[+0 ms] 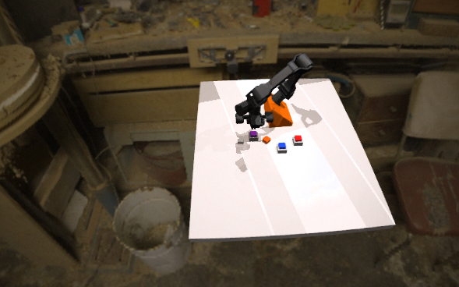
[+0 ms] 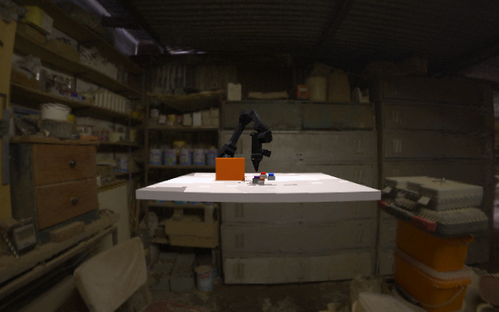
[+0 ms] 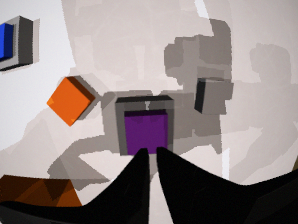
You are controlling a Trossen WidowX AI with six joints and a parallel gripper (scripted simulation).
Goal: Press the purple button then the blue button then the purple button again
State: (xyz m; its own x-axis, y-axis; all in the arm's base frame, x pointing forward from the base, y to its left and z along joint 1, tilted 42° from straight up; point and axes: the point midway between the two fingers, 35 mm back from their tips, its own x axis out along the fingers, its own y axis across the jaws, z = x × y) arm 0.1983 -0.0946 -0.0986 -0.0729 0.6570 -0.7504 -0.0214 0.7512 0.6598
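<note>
Right now the purple button is 30 mm below my gripper tip. Also, from my gripper tip: orange block (70 mm to the left, 60 mm below, 30 mm ahead); blue button (140 mm to the left, 90 mm ahead, 30 mm below); red button (230 mm to the left, 40 mm ahead, 30 mm below).
</note>
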